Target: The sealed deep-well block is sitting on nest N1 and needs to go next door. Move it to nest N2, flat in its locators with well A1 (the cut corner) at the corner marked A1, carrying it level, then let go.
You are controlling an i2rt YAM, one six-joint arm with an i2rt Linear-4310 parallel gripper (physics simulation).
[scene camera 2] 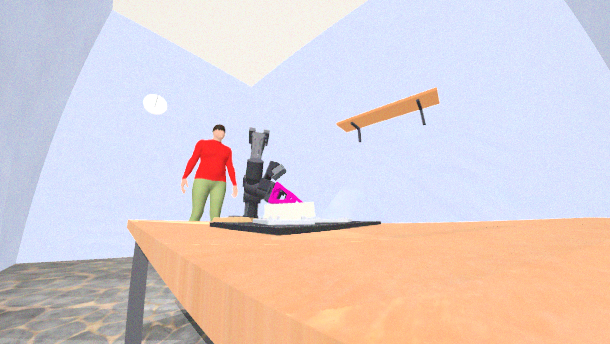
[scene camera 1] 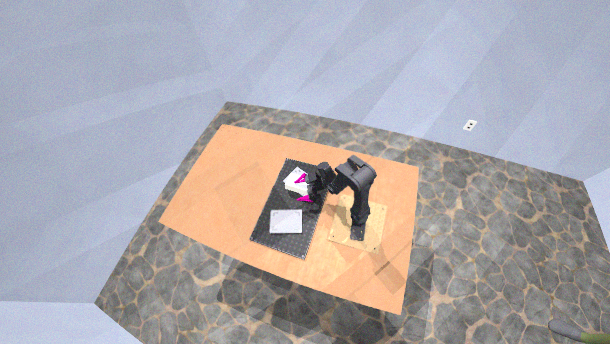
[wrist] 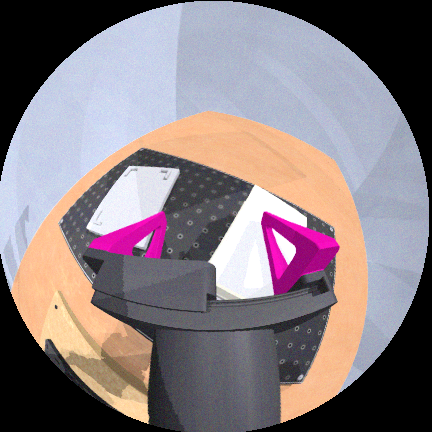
The gripper is open and touches a white deep-well block. Also in view: a black perforated plate.
